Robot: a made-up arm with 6 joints.
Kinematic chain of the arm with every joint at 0, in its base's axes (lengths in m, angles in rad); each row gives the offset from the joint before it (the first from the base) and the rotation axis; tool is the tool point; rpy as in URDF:
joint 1: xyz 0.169 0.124 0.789 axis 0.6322 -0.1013 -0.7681
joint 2: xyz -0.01 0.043 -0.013 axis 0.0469 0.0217 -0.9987
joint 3: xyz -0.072 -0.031 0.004 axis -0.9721 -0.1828 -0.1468
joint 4: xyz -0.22 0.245 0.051 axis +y
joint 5: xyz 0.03 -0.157 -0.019 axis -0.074 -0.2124 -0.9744
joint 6: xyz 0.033 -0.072 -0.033 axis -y
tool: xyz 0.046 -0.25 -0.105 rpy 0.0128 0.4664 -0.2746
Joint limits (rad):
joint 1: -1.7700..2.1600
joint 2: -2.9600..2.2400
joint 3: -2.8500..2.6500
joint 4: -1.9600..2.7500
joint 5: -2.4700..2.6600
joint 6: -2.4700..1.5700
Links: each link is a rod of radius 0.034 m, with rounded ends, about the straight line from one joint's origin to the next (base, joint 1, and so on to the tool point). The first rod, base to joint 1, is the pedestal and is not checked.
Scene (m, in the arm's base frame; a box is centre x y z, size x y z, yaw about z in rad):
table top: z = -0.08
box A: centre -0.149 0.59 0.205 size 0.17 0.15 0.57 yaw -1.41
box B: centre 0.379 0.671 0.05 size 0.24 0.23 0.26 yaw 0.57
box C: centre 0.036 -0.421 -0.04 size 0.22 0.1 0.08 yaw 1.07
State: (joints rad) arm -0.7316 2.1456 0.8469 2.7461 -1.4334 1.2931
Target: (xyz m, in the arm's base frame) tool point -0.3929 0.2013 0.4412
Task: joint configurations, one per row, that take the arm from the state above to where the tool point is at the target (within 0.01 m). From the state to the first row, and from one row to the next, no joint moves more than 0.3 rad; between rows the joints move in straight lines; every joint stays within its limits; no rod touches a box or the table.
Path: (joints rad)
1: -0.6218 2.0177 0.7572 2.7467 -1.1657 1.3327
2: -0.5120 1.8897 0.6676 2.7472 -0.8981 1.3722
3: -0.4022 1.7618 0.5779 2.7478 -0.6304 1.4118
4: -0.2924 1.6339 0.4883 2.7483 -0.3627 1.4513
5: -0.1827 1.5060 0.3986 2.7489 -0.0950 1.4909
6: -0.0729 1.3780 0.3090 2.7494 0.1726 1.5304
7: 0.0369 1.2501 0.2193 2.7500 0.4403 1.5700
8: -0.1830 1.2892 0.3663 2.6768 0.1907 1.5507
9: -0.4030 1.3282 0.5133 2.6037 -0.0589 1.5314
10: -0.6230 1.3673 0.6603 2.5305 -0.3085 1.5121
11: -0.8429 1.4063 0.8073 2.4574 -0.5581 1.4927
12: -1.0629 1.4454 0.9542 2.3842 -0.8077 1.4734

